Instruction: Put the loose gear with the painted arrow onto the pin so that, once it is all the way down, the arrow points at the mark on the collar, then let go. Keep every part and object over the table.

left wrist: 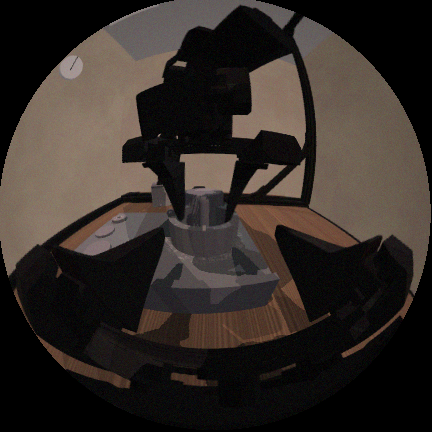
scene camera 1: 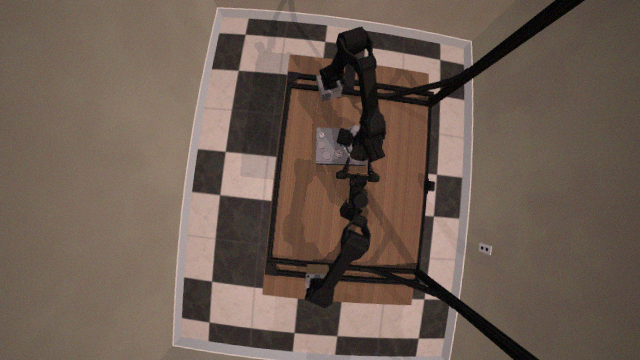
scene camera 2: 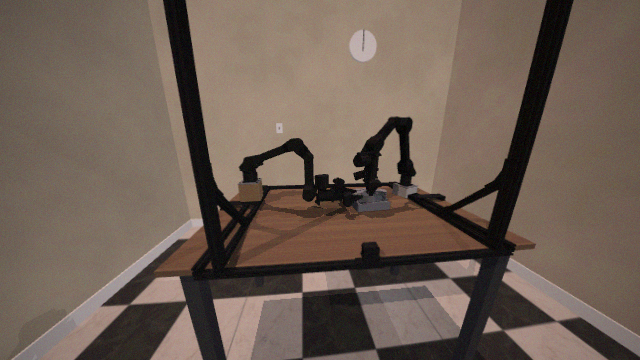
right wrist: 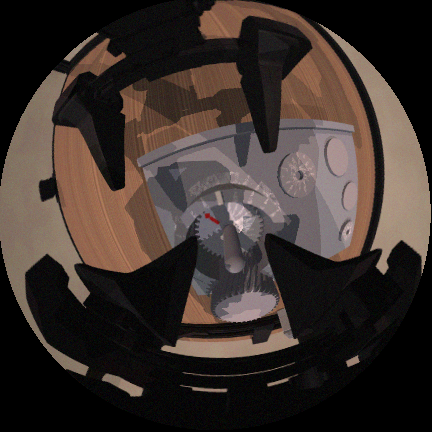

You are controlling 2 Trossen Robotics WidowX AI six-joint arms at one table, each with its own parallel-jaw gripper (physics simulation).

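Note:
The gear with the red arrow (right wrist: 207, 230) lies low inside the collar (right wrist: 245, 194) (left wrist: 200, 242), around the base of the upright pin (right wrist: 232, 250). In the right wrist view its arrow points up-left, to the left of the pale mark (right wrist: 218, 197) on the collar. My right gripper (right wrist: 231, 240) (left wrist: 202, 221) is partly open, its fingertips on either side of the pin above the gear, holding nothing. My left gripper (left wrist: 220, 232) (right wrist: 184, 166) is wide open and empty, in front of the collar. Whether the gear is fully seated is hidden.
The collar stands on a grey base plate (left wrist: 215, 295) (scene camera 2: 372, 205). Another toothed gear (right wrist: 245, 305) stands beyond the pin. A flat gear-like disc (right wrist: 297, 175) and round discs lie on the plate's other side. The two arms are close together over the wooden table (scene camera 1: 310, 210), inside a black frame.

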